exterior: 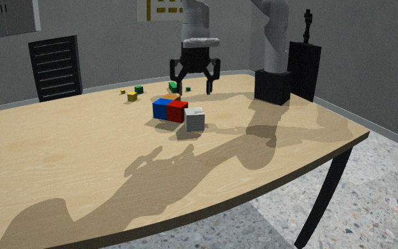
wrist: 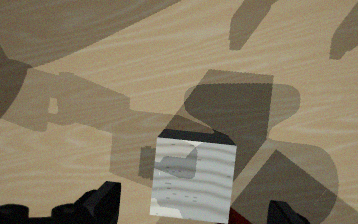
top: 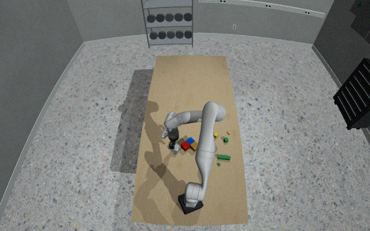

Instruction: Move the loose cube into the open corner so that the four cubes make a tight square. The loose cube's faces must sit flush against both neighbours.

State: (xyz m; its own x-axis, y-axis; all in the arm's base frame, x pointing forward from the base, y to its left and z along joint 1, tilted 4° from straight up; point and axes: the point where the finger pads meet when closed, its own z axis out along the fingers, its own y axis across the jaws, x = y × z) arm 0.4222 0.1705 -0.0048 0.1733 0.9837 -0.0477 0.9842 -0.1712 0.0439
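The white cube lies 9 cm below my hand. From my hand the other things lie so: blue cube (11 cm to the right, 9 cm below, 7 cm ahead); long green block (39 cm to the right, 10 cm below, 3 cm behind); red cube (9 cm below, 7 cm to the right, 3 cm ahead).
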